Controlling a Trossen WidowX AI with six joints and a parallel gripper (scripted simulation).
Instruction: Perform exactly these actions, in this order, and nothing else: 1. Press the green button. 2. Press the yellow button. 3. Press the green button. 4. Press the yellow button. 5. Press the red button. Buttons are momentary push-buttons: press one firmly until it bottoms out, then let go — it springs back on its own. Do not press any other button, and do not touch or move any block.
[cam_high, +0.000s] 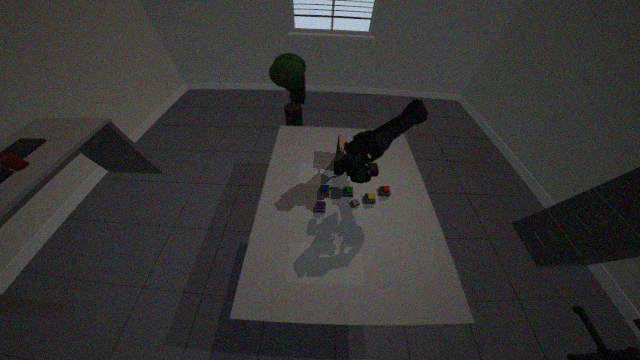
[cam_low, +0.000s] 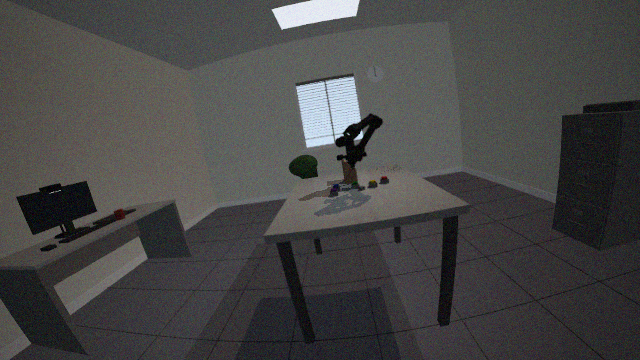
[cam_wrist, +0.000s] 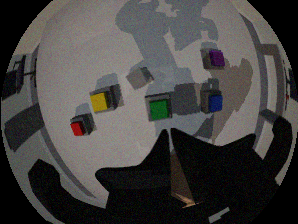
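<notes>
The yellow button is 11 cm to the left of my gripper tip, 9 cm below it and 2 cm ahead of it. Round my gripper tip: grey block: 11 cm below, 5 cm ahead, 4 cm to the left; green button: 9 cm below; blue button: 13 cm to the right, 9 cm below, 1 cm ahead.
</notes>
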